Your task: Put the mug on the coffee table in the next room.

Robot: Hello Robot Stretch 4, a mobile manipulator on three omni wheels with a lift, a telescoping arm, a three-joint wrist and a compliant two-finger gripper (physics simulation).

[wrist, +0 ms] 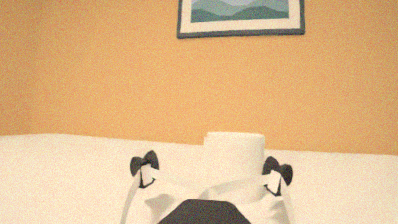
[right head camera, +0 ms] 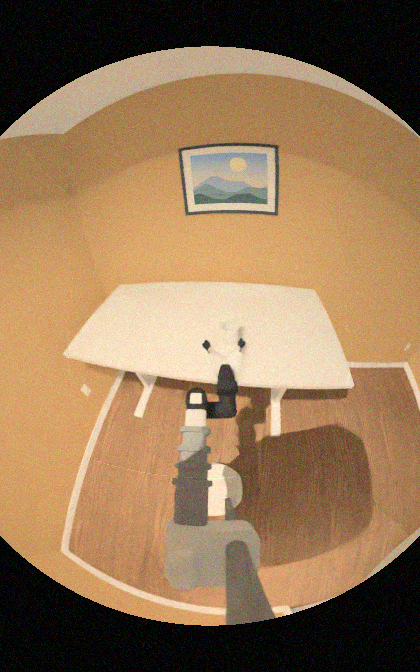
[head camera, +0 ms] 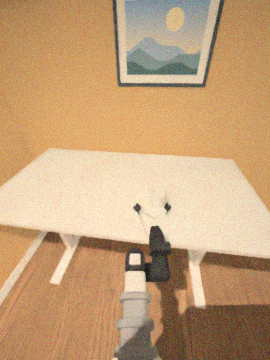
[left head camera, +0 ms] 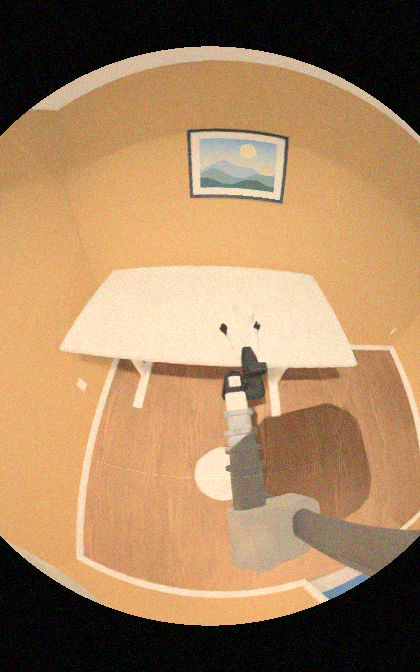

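A white mug point(head camera: 158, 194) point(left head camera: 243, 313) point(right head camera: 233, 328) point(wrist: 234, 155) stands upright on the white table, faint against its top. My gripper point(head camera: 152, 207) point(left head camera: 240, 327) point(right head camera: 224, 344) point(wrist: 210, 166) is open, its two dark fingertips spread wide just in front of the mug. In the wrist view the mug is right of the middle between the fingertips, close to the right one. Its lower part is partly hidden by the gripper's pale linkage, and I cannot make out its handle. The coffee table does not show in these views.
The white table point(head camera: 75, 180) point(left head camera: 150, 300) point(right head camera: 150, 315) stands against an orange wall, on white legs. A framed mountain picture point(head camera: 165, 80) point(left head camera: 236, 170) point(right head camera: 229, 182) hangs above it. A round white shape point(left head camera: 212, 474) lies low beside my arm, over the wooden floor.
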